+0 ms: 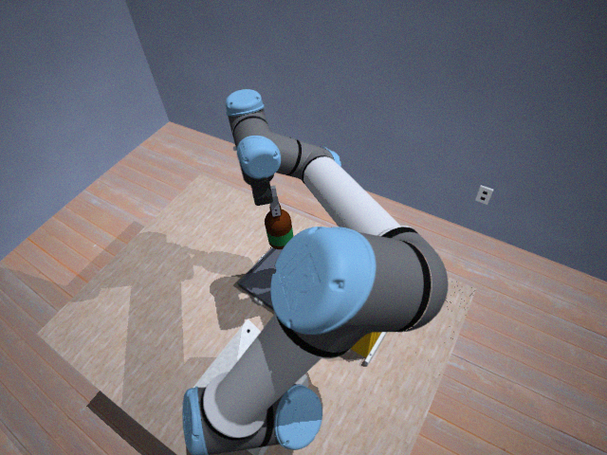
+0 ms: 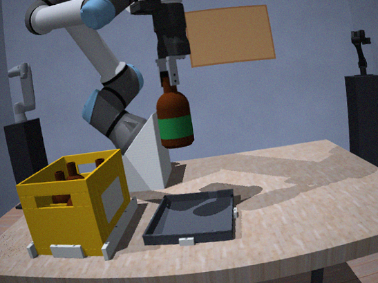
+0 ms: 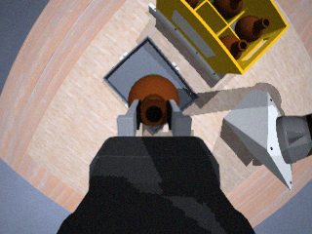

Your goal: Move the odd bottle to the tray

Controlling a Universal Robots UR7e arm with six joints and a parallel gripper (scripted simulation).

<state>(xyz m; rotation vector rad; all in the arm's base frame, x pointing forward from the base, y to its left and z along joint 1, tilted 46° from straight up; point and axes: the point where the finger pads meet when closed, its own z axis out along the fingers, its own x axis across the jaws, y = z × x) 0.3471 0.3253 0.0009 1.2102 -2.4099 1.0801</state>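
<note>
The dark tray is 33 cm below my hand and 1 cm to the left of it. From my hand the other things lie so: bottle: 25 cm below, 21 cm to the right, 13 cm ahead; yellow crate: 26 cm to the right, 25 cm below, 5 cm ahead.
</note>
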